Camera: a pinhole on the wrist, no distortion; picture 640 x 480 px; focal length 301.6 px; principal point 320.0 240.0 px. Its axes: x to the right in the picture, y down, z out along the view. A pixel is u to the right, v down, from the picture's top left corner.
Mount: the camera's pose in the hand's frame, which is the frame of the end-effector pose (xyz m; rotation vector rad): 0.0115 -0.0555 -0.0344 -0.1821 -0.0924 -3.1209
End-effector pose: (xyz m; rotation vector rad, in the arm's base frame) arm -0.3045 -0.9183 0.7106 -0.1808 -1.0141 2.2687
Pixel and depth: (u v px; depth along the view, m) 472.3 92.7 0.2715
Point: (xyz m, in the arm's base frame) -0.3637 -1.1728 0.8018
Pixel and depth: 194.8 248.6 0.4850
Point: -0.6509 -1.0009 1.0656
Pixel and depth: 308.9 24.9 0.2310
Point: -0.4673 -1.0675 0.7566
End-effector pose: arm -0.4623 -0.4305 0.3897 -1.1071 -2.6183 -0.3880
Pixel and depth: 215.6 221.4 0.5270
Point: -0.6911 -0.0968 0.0481
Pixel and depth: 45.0 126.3 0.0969
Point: -0.5520 -0.3498 0.3806
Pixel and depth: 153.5 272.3 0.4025
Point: -0.7511 -0.1778 0.1606
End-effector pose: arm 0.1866 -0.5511 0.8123 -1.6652 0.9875 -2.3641
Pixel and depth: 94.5 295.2 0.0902
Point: 0.2112 -0.5583 0.9304
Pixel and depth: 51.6 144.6 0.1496
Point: 0.2045 -0.6630 0.9606
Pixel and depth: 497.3 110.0 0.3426
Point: 0.4946 -0.7195 0.6925
